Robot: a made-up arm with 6 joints.
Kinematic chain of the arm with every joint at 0, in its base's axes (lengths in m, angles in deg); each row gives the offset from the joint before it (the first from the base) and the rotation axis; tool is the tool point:
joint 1: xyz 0 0 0.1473 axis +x
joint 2: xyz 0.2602 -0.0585 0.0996 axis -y
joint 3: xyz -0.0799 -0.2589 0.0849 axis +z
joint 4: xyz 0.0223 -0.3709 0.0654 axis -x
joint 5: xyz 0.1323 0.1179 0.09 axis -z
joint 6: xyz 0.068 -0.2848 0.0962 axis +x
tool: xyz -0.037 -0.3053 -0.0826
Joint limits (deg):
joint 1: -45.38..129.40
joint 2: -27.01..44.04
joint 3: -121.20..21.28
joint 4: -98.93..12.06
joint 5: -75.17..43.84
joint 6: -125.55..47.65
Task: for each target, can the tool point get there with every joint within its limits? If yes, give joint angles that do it. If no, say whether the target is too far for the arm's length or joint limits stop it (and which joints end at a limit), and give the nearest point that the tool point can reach.
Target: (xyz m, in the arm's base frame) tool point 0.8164 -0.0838 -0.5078
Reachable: yes | joints 103.04 7.72 5.56 -68.96 -62.53 30.95
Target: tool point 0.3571 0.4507 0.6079
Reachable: no: joint limits stop it (at a limit: joint 1, joint 2, joint 3, joint 4, joint 5) | nearest point 0.2123 0.5619 0.8206 | short by 0.280 m
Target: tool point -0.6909 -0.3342 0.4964
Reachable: yes | joints -11.85 28.09 -91.65 -10.34 14.31 -95.28
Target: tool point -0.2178 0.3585 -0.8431
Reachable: yes | joints 108.63 9.27 -61.97 -41.75 -28.04 4.49
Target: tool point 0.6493 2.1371 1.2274
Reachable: no: too far | nearest point 0.1125 0.6734 0.7426 | short by 1.633 m
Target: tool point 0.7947 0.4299 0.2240
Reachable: no: joint limits stop it (at a limit: joint 1, joint 2, joint 3, joint 4) | nearest point 0.7553 0.4535 -0.0362 | short by 0.264 m
